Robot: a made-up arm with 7 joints. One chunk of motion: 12 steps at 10 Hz.
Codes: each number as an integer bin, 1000 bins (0 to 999) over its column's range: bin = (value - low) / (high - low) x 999, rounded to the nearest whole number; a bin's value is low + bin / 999 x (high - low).
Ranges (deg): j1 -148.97..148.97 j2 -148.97..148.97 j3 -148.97..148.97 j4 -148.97..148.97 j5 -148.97..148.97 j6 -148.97..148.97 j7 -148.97..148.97
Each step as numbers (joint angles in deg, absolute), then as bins.
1 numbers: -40.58 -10.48 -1.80 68.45 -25.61 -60.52 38.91
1 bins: 363 464 493 729 414 297 630
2 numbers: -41.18 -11.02 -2.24 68.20 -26.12 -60.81 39.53
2 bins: 361 463 492 728 412 296 632
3 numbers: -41.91 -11.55 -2.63 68.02 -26.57 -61.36 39.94
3 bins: 359 461 491 728 410 294 633
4 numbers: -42.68 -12.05 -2.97 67.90 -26.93 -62.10 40.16
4 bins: 356 459 490 727 409 291 634
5 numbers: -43.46 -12.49 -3.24 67.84 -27.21 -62.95 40.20
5 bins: 354 458 489 727 408 288 634
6 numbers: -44.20 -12.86 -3.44 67.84 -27.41 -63.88 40.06
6 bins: 351 456 488 727 408 285 634
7 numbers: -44.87 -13.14 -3.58 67.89 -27.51 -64.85 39.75
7 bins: 349 455 487 727 407 282 633
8 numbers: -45.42 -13.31 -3.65 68.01 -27.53 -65.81 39.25
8 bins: 347 455 487 728 407 279 631
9 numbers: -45.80 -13.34 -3.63 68.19 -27.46 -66.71 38.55
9 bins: 346 455 487 728 407 276 629
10 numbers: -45.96 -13.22 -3.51 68.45 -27.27 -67.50 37.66
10 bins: 345 455 488 729 408 273 626
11 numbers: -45.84 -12.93 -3.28 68.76 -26.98 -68.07 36.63
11 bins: 346 456 489 730 409 271 622
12 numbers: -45.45 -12.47 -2.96 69.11 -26.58 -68.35 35.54
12 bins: 347 458 490 731 410 270 619
